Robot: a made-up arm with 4 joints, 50 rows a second.
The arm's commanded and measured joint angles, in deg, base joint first. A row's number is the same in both.
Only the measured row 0 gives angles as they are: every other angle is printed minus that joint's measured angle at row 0.
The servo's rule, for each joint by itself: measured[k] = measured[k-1] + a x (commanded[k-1-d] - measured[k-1]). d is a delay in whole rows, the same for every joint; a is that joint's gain. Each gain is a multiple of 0.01, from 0.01 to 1. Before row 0 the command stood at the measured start. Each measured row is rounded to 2 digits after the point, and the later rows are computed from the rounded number. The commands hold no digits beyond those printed.
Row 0, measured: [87.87 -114.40 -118.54 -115.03]
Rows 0 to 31, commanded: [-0.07 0.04 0.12 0.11]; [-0.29 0.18 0.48 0.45]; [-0.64 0.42 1.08 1.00]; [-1.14 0.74 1.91 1.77]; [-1.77 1.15 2.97 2.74]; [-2.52 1.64 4.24 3.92]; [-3.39 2.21 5.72 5.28]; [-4.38 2.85 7.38 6.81]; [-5.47 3.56 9.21 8.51]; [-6.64 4.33 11.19 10.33]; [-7.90 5.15 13.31 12.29]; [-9.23 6.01 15.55 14.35]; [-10.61 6.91 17.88 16.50]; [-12.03 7.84 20.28 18.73]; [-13.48 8.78 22.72 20.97]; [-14.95 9.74 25.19 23.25]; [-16.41 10.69 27.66 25.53]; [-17.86 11.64 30.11 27.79]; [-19.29 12.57 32.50 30.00]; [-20.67 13.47 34.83 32.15]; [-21.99 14.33 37.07 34.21]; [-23.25 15.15 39.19 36.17]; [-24.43 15.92 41.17 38.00]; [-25.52 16.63 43.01 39.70]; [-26.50 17.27 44.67 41.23]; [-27.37 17.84 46.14 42.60]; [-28.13 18.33 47.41 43.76]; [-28.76 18.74 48.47 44.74]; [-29.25 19.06 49.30 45.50]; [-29.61 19.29 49.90 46.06]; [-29.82 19.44 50.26 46.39]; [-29.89 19.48 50.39 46.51]
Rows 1 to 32, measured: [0.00 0.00 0.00 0.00]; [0.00 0.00 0.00 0.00]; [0.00 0.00 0.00 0.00]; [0.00 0.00 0.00 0.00]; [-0.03 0.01 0.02 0.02]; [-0.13 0.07 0.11 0.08]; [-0.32 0.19 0.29 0.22]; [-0.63 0.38 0.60 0.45]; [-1.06 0.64 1.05 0.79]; [-1.61 0.98 1.66 1.26]; [-2.29 1.40 2.43 1.86]; [-3.08 1.89 3.37 2.60]; [-3.99 2.46 4.48 3.49]; [-5.00 3.10 5.75 4.52]; [-6.10 3.80 7.19 5.69]; [-7.29 4.55 8.78 6.99]; [-8.55 5.35 10.51 8.42]; [-9.87 6.20 12.37 9.97]; [-11.24 7.08 14.34 11.62]; [-12.65 7.98 16.40 13.36]; [-14.08 8.90 18.54 15.19]; [-15.52 9.83 20.74 17.08]; [-16.95 10.76 22.97 19.02]; [-18.36 11.68 25.22 20.99]; [-19.74 12.58 27.47 22.97]; [-21.07 13.45 29.70 24.95]; [-22.35 14.29 31.88 26.91]; [-23.55 15.09 33.99 28.83]; [-24.67 15.83 36.02 30.69]; [-25.70 16.51 37.94 32.48]; [-26.62 17.13 39.74 34.17]; [-27.43 17.68 41.40 35.76]
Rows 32 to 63, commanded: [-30.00 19.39 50.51 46.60]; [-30.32 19.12 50.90 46.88]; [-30.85 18.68 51.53 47.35]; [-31.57 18.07 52.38 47.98]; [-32.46 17.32 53.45 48.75]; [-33.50 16.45 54.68 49.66]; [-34.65 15.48 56.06 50.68]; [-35.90 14.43 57.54 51.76]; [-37.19 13.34 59.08 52.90]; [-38.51 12.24 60.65 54.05]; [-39.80 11.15 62.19 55.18]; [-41.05 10.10 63.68 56.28]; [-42.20 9.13 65.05 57.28]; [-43.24 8.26 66.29 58.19]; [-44.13 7.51 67.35 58.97]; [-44.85 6.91 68.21 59.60]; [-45.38 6.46 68.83 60.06]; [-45.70 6.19 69.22 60.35]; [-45.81 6.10 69.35 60.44]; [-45.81 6.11 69.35 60.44]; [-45.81 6.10 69.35 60.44]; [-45.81 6.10 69.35 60.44]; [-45.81 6.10 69.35 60.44]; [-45.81 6.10 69.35 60.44]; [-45.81 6.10 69.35 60.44]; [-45.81 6.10 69.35 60.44]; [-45.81 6.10 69.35 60.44]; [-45.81 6.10 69.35 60.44]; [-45.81 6.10 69.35 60.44]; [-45.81 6.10 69.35 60.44]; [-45.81 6.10 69.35 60.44]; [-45.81 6.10 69.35 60.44]
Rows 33 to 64, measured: [-28.12 18.15 42.90 37.22]; [-28.69 18.54 44.23 38.55]; [-29.12 18.85 45.38 39.73]; [-29.41 19.06 46.33 40.75]; [-29.63 19.17 47.12 41.63]; [-29.89 19.15 47.84 42.42]; [-30.25 18.99 48.54 43.16]; [-30.75 18.68 49.27 43.88]; [-31.40 18.22 50.06 44.61]; [-32.20 17.62 50.94 45.37]; [-33.13 16.89 51.91 46.17]; [-34.18 16.05 52.98 47.01]; [-35.32 15.13 54.14 47.89]; [-36.53 14.15 55.38 48.81]; [-37.77 13.13 56.67 49.77]; [-39.02 12.10 58.00 50.75]; [-40.23 11.09 59.34 51.73]; [-41.37 10.13 60.66 52.70]; [-42.42 9.24 61.93 53.64]; [-43.34 8.45 63.12 54.53]; [-44.12 7.77 64.20 55.36]; [-44.72 7.23 65.15 56.11]; [-45.13 6.85 65.95 56.76]; [-45.39 6.60 66.60 57.31]; [-45.55 6.43 67.12 57.78]; [-45.65 6.32 67.54 58.18]; [-45.71 6.25 67.88 58.52]; [-45.75 6.20 68.16 58.81]; [-45.77 6.17 68.39 59.05]; [-45.79 6.15 68.57 59.26]; [-45.80 6.13 68.72 59.44]; [-45.80 6.12 68.84 59.59]
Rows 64 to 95, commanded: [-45.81 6.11 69.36 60.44]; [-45.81 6.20 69.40 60.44]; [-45.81 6.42 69.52 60.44]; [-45.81 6.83 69.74 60.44]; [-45.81 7.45 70.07 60.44]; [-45.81 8.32 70.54 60.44]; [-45.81 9.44 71.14 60.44]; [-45.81 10.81 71.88 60.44]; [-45.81 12.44 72.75 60.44]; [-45.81 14.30 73.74 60.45]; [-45.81 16.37 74.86 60.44]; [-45.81 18.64 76.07 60.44]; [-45.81 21.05 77.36 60.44]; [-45.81 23.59 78.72 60.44]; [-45.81 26.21 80.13 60.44]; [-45.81 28.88 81.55 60.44]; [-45.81 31.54 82.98 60.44]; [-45.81 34.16 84.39 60.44]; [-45.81 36.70 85.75 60.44]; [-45.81 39.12 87.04 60.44]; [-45.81 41.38 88.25 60.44]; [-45.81 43.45 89.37 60.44]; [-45.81 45.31 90.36 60.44]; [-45.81 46.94 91.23 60.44]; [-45.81 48.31 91.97 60.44]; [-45.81 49.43 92.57 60.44]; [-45.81 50.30 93.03 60.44]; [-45.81 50.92 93.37 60.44]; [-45.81 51.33 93.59 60.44]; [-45.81 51.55 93.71 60.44]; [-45.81 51.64 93.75 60.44]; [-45.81 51.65 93.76 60.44]
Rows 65 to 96, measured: [-45.80 6.11 68.94 59.72]; [-45.80 6.11 69.02 59.83]; [-45.80 6.11 69.08 59.92]; [-45.80 6.11 69.13 60.00]; [-45.80 6.11 69.17 60.07]; [-45.80 6.14 69.21 60.13]; [-45.80 6.24 69.27 60.18]; [-45.80 6.44 69.36 60.22]; [-45.80 6.78 69.49 60.25]; [-45.80 7.30 69.69 60.28]; [-45.80 8.03 69.97 60.30]; [-45.80 8.98 70.33 60.32]; [-45.80 10.16 70.79 60.34]; [-45.80 11.57 71.35 60.36]; [-45.80 13.20 72.02 60.37]; [-45.80 15.05 72.79 60.38]; [-45.80 17.09 73.66 60.39]; [-45.80 19.30 74.62 60.40]; [-45.80 21.65 75.67 60.41]; [-45.80 24.11 76.79 60.41]; [-45.80 26.64 77.97 60.41]; [-45.80 29.20 79.19 60.41]; [-45.80 31.75 80.44 60.41]; [-45.80 34.26 81.69 60.41]; [-45.80 36.68 82.94 60.41]; [-45.80 38.98 84.16 60.41]; [-45.80 41.13 85.34 60.41]; [-45.80 43.11 86.46 60.41]; [-45.80 44.88 87.51 60.41]; [-45.80 46.43 88.47 60.41]; [-45.80 47.75 89.34 60.41]; [-45.80 48.83 90.11 60.41]
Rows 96 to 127, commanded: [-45.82 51.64 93.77 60.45]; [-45.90 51.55 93.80 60.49]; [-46.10 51.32 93.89 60.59]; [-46.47 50.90 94.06 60.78]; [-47.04 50.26 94.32 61.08]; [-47.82 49.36 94.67 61.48]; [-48.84 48.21 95.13 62.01]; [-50.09 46.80 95.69 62.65]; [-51.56 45.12 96.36 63.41]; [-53.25 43.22 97.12 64.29]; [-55.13 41.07 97.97 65.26]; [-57.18 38.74 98.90 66.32]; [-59.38 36.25 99.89 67.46]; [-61.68 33.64 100.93 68.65]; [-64.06 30.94 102.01 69.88]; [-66.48 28.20 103.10 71.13]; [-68.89 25.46 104.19 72.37]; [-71.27 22.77 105.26 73.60]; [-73.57 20.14 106.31 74.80]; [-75.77 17.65 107.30 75.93]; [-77.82 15.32 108.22 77.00]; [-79.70 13.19 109.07 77.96]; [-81.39 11.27 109.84 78.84]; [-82.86 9.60 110.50 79.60]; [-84.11 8.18 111.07 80.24]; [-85.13 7.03 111.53 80.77]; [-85.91 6.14 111.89 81.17]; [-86.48 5.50 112.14 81.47]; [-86.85 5.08 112.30 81.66]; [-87.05 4.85 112.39 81.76]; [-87.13 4.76 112.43 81.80]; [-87.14 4.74 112.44 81.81]
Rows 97 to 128, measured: [-45.80 49.68 90.77 60.41]; [-45.80 50.32 91.33 60.41]; [-45.80 50.77 91.79 60.41]; [-45.80 51.07 92.16 60.41]; [-45.81 51.26 92.47 60.42]; [-45.84 51.36 92.72 60.43]; [-45.94 51.35 92.94 60.45]; [-46.14 51.20 93.15 60.50]; [-46.48 50.88 93.37 60.59]; [-46.99 50.36 93.62 60.72]; [-47.69 49.63 93.91 60.91]; [-48.60 48.67 94.25 61.17]; [-49.72 47.46 94.65 61.51]; [-51.06 46.02 95.12 61.93]; [-52.61 44.34 95.66 62.43]; [-54.35 42.44 96.28 63.01]; [-56.26 40.34 96.97 63.68]; [-58.32 38.06 97.72 64.43]; [-60.50 35.64 98.54 65.25]; [-62.77 33.11 99.41 66.13]; [-65.10 30.51 100.32 67.07]; [-67.44 27.88 101.26 68.05]; [-69.77 25.25 102.22 69.06]; [-72.05 22.67 103.19 70.09]; [-74.24 20.17 104.15 71.13]; [-76.31 17.80 105.08 72.15]; [-78.24 15.58 105.98 73.15]; [-80.00 13.55 106.84 74.12]; [-81.56 11.72 107.64 75.04]; [-82.92 10.13 108.38 75.90]; [-84.06 8.77 109.05 76.69]; [-84.98 7.66 109.64 77.41]
